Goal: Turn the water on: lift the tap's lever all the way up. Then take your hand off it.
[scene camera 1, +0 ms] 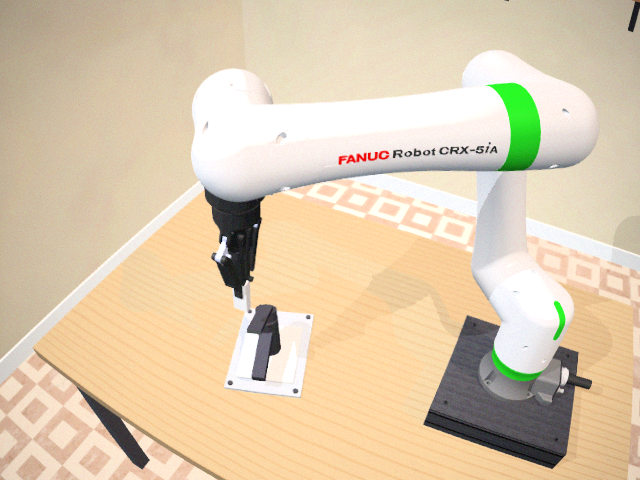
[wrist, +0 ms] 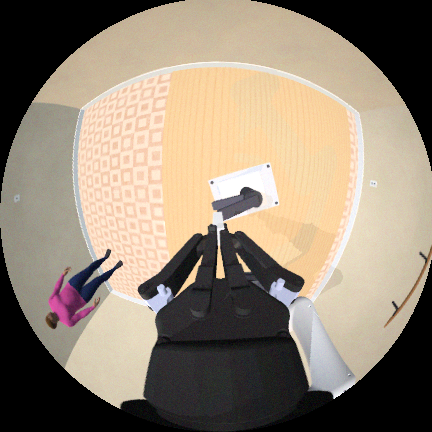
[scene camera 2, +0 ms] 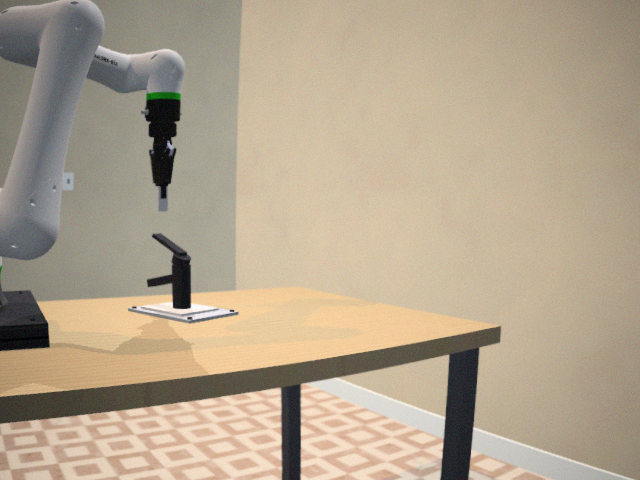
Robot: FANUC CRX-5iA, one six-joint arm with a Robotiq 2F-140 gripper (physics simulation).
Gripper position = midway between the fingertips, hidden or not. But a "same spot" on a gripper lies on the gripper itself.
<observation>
gripper: scene camera 1; wrist 217, 218; scene camera 2
same spot on gripper: (scene camera 2: 162, 167) = (scene camera 1: 249, 255)
</observation>
